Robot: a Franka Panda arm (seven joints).
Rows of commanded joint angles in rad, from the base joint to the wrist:
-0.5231 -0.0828 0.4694 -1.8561 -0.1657 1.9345 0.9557
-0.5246 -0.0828 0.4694 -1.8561 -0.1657 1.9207 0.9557
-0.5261 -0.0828 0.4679 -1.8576 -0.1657 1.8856 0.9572
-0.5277 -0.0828 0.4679 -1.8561 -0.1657 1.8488 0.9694
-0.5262 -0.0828 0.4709 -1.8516 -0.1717 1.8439 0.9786
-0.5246 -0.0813 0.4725 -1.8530 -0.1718 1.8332 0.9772
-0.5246 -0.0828 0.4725 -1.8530 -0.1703 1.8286 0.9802
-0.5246 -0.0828 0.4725 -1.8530 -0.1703 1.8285 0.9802
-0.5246 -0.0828 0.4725 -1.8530 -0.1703 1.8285 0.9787
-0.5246 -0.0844 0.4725 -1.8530 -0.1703 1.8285 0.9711
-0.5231 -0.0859 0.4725 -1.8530 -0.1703 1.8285 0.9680
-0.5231 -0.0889 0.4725 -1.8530 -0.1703 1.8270 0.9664
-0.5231 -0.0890 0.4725 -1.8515 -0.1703 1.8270 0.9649
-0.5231 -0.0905 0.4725 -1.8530 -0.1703 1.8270 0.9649
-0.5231 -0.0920 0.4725 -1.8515 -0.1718 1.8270 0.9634
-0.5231 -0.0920 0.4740 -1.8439 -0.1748 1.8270 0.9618
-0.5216 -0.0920 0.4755 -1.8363 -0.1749 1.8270 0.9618
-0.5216 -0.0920 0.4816 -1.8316 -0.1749 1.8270 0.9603
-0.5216 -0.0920 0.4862 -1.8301 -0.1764 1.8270 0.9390
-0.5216 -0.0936 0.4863 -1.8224 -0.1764 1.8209 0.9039
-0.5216 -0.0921 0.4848 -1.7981 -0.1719 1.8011 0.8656
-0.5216 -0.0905 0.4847 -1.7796 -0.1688 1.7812 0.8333
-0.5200 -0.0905 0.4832 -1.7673 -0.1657 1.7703 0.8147
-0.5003 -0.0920 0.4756 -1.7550 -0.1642 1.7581 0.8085
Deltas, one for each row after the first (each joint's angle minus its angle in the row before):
-0.0015 0.0000 0.0000 0.0000 0.0000 -0.0138 0.0000
-0.0015 0.0000 -0.0015 -0.0015 0.0000 -0.0351 0.0015
-0.0016 0.0000 0.0000 0.0015 0.0000 -0.0368 0.0122
0.0015 0.0000 0.0030 0.0045 -0.0060 -0.0049 0.0092
0.0016 0.0015 0.0016 -0.0014 -0.0001 -0.0107 -0.0014
0.0000 -0.0015 0.0000 0.0000 0.0015 -0.0046 0.0030
0.0000 0.0000 0.0000 0.0000 0.0000 -0.0001 0.0000
0.0000 0.0000 0.0000 0.0000 0.0000 0.0000 -0.0015
0.0000 -0.0016 0.0000 0.0000 0.0000 0.0000 -0.0076
0.0015 -0.0015 0.0000 0.0000 0.0000 0.0000 -0.0031
0.0000 -0.0030 0.0000 0.0000 0.0000 -0.0015 -0.0016
0.0000 -0.0001 0.0000 0.0015 0.0000 0.0000 -0.0015
0.0000 -0.0015 0.0000 -0.0015 0.0000 0.0000 0.0000
0.0000 -0.0015 0.0000 0.0015 -0.0015 0.0000 -0.0015
0.0000 0.0000 0.0015 0.0076 -0.0030 0.0000 -0.0016
0.0015 0.0000 0.0015 0.0076 -0.0001 0.0000 0.0000
0.0000 0.0000 0.0061 0.0047 0.0000 0.0000 -0.0015
0.0000 0.0000 0.0046 0.0015 -0.0015 0.0000 -0.0213
0.0000 -0.0016 0.0001 0.0077 0.0000 -0.0061 -0.0351
0.0000 0.0015 -0.0015 0.0243 0.0045 -0.0198 -0.0383
0.0000 0.0016 -0.0001 0.0185 0.0031 -0.0199 -0.0323
0.0016 0.0000 -0.0015 0.0123 0.0031 -0.0109 -0.0186
0.0197 -0.0015 -0.0076 0.0123 0.0015 -0.0122 -0.0062

